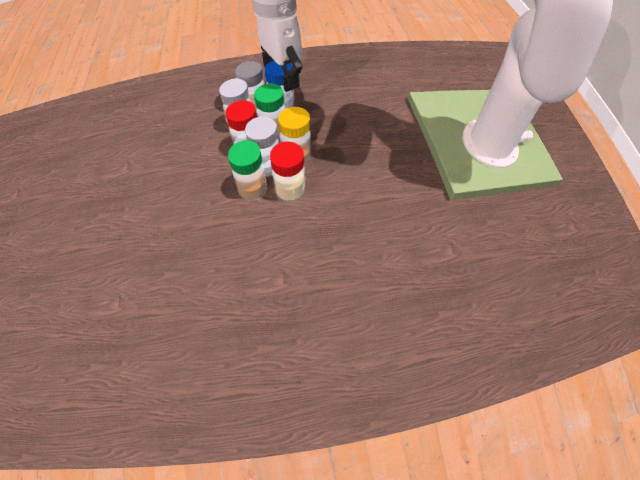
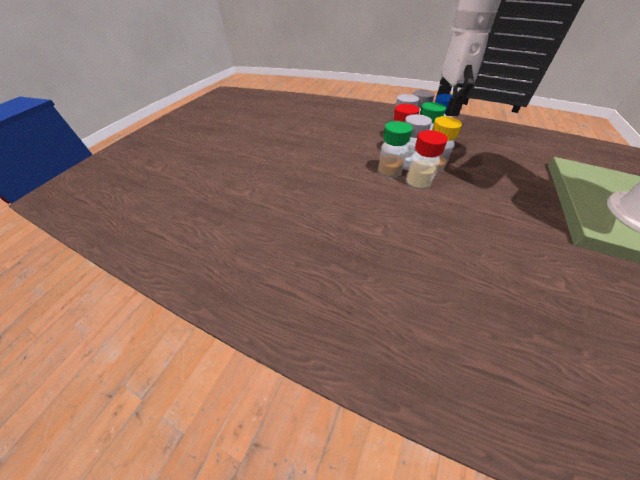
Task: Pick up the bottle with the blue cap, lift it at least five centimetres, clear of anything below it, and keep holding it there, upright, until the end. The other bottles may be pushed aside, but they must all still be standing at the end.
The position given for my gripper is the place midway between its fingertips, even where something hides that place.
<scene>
My gripper shows in image 1 (281, 76) and in image 2 (446, 108). A yellow-capped bottle shows in image 1 and in image 2. A green-capped bottle shows in image 1 and in image 2. One and the same spot on the yellow-capped bottle: (image 2: 449, 126) is (image 1: 297, 125). One and the same spot on the green-capped bottle: (image 2: 397, 134) is (image 1: 247, 166).
</scene>
